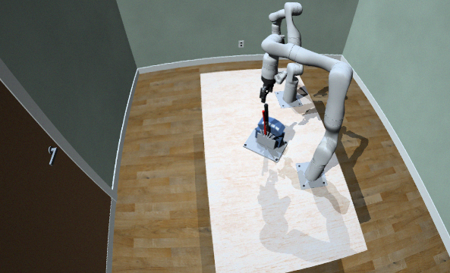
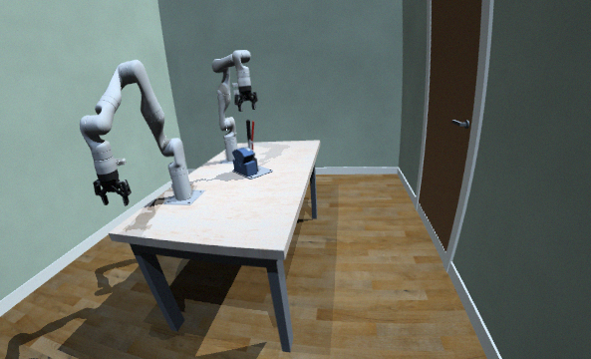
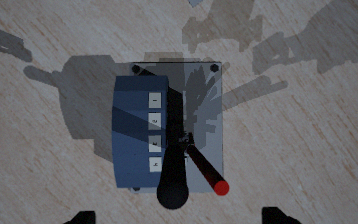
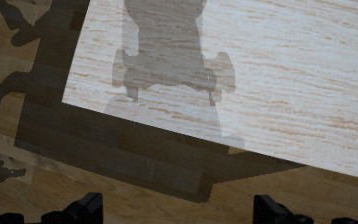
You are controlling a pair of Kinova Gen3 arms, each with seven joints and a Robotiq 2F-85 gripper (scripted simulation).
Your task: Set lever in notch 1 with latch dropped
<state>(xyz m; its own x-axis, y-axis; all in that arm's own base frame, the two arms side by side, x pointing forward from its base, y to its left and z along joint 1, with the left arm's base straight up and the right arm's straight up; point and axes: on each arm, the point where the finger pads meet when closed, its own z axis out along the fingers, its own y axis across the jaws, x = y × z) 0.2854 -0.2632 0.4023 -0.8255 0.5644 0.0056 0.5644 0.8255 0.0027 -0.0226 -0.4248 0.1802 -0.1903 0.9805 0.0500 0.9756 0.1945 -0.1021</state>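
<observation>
The red bar is 10 mm behind my left hand, 20 mm to the left of it and 210 mm below it.
</observation>
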